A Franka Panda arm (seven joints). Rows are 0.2 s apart.
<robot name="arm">
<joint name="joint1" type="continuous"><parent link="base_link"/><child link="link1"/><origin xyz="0.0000 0.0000 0.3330" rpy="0.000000 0.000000 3.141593"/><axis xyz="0 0 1"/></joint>
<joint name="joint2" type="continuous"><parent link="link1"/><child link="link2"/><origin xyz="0.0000 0.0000 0.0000" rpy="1.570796 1.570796 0.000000"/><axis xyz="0 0 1"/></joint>
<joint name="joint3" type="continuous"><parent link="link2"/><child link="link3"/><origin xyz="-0.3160 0.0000 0.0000" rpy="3.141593 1.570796 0.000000"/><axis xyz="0 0 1"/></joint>
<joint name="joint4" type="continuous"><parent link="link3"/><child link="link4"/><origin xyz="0.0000 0.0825 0.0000" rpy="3.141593 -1.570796 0.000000"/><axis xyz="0 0 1"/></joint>
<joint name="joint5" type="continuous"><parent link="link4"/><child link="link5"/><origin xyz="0.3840 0.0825 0.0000" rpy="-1.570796 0.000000 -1.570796"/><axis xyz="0 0 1"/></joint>
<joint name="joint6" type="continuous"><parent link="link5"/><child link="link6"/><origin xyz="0.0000 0.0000 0.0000" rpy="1.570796 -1.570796 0.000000"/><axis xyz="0 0 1"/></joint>
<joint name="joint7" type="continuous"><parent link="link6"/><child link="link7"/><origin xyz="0.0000 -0.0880 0.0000" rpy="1.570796 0.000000 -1.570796"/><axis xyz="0 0 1"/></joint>
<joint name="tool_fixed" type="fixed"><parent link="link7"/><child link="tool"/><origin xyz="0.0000 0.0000 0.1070" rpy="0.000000 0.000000 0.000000"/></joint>
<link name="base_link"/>
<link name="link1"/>
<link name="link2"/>
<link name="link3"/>
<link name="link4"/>
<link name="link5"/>
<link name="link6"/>
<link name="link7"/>
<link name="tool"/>
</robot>
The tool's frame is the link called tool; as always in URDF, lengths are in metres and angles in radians. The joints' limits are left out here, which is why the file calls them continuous.
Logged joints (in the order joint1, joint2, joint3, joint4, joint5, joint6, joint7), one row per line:
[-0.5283 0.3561 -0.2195 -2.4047 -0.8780 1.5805 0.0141]
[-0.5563 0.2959 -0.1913 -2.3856 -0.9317 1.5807 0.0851]
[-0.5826 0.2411 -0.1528 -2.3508 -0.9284 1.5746 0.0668]
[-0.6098 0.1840 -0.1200 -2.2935 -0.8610 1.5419 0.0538]
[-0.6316 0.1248 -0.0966 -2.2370 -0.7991 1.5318 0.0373]
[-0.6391 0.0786 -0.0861 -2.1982 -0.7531 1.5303 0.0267]
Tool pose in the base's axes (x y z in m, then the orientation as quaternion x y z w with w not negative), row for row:
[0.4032 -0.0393 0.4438 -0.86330 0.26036 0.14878 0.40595]
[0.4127 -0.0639 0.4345 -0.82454 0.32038 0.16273 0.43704]
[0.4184 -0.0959 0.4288 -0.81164 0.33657 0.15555 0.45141]
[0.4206 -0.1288 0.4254 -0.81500 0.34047 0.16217 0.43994]
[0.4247 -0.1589 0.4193 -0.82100 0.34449 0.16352 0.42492]
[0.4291 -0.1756 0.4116 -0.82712 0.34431 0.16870 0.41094]
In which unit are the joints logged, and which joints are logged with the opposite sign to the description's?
The joints are logged in radians. Opposite sign: joint2, joint3, joint5.
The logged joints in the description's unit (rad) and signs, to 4 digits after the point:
[-0.5283 -0.3561 0.2195 -2.4047 0.8780 1.5805 0.0141]
[-0.5563 -0.2959 0.1913 -2.3856 0.9317 1.5807 0.0851]
[-0.5826 -0.2411 0.1528 -2.3508 0.9284 1.5746 0.0668]
[-0.6098 -0.1840 0.1200 -2.2935 0.8610 1.5419 0.0538]
[-0.6316 -0.1248 0.0966 -2.2370 0.7991 1.5318 0.0373]
[-0.6391 -0.0786 0.0861 -2.1982 0.7531 1.5303 0.0267]

